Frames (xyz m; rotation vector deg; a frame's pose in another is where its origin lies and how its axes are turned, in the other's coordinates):
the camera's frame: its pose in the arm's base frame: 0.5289 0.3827 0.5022 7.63 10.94 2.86
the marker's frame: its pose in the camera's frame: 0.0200 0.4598 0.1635 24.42 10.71 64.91
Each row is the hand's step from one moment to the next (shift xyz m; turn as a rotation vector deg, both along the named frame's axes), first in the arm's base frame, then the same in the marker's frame.
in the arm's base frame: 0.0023 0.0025 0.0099 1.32 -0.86 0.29
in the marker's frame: 0.0043 0.0050 0.0082 -0.24 -1.02 1.21
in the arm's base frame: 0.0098 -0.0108 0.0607 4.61 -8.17 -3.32
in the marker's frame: 0.0008 0.0272 0.0562 -6.03 -7.50 2.51
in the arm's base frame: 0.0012 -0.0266 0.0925 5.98 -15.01 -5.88
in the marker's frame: -0.0134 0.0493 0.0816 -12.04 -11.78 3.46
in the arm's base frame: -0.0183 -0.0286 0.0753 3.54 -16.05 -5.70
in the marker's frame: -0.0248 0.0529 0.0584 -13.92 -10.09 2.64
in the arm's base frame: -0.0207 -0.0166 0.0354 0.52 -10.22 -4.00
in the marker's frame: -0.0193 0.0332 0.0221 -9.58 -5.35 0.47
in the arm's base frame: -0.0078 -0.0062 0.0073 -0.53 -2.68 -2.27
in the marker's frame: -0.0079 0.0088 0.0036 -2.91 -1.65 -1.19
